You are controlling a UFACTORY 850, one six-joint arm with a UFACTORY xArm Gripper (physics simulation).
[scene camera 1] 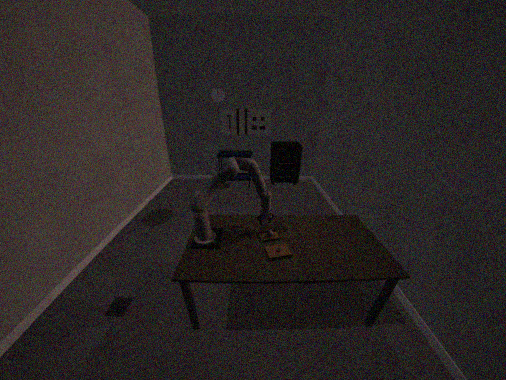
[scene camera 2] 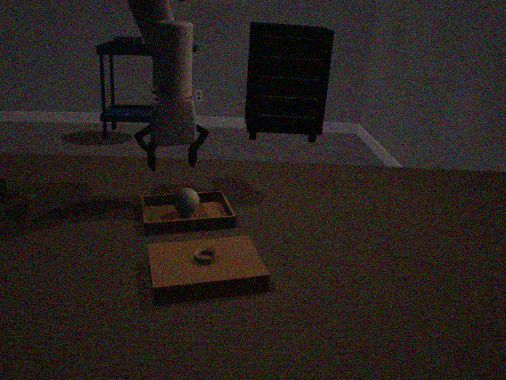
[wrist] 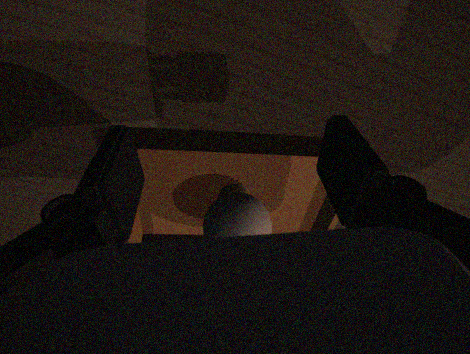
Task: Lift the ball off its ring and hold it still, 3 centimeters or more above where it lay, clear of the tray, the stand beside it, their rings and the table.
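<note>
The pale ball (scene camera 2: 187, 201) (wrist: 238, 218) sits in the shallow wooden tray (scene camera 2: 190, 224) (wrist: 225, 140); its own ring is hidden beneath it. In the wrist view the lower part of the ball is cut off by the dark gripper body. The wooden stand (scene camera 2: 235, 260) (scene camera 1: 283, 254) is beside the tray, nearer scene camera 2, with an empty ring (scene camera 2: 196, 259) on top. My gripper (scene camera 2: 172, 164) (wrist: 230, 147) is open and empty. In the scene camera 2 view its fingertips show above the ball and tray, one to each side of the ball.
The tray and stand are on the brown table (scene camera 1: 340, 255) (scene camera 2: 375, 260). The arm's base (scene camera 1: 204, 240) stands at the table's left. A dark cabinet (scene camera 1: 286, 161) (scene camera 2: 289, 80) and a blue cart (scene camera 2: 125, 49) stand behind the table.
</note>
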